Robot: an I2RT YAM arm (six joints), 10 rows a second.
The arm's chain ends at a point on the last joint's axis. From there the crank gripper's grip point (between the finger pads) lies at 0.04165 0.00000 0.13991 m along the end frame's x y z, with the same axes.
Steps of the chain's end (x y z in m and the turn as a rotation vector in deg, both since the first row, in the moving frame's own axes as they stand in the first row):
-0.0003 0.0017 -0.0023 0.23 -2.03 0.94
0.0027 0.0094 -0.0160 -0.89 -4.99 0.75
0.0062 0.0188 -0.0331 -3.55 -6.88 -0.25
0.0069 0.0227 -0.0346 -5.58 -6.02 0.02
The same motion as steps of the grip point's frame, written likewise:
-0.0053 0.0018 -0.0009 0.23 -2.03 0.94
-0.0096 0.0121 -0.0129 -0.89 -4.99 0.75
-0.0108 0.0275 -0.0294 -3.55 -6.88 -0.25
-0.0080 0.0365 -0.0317 -5.58 -6.02 0.02

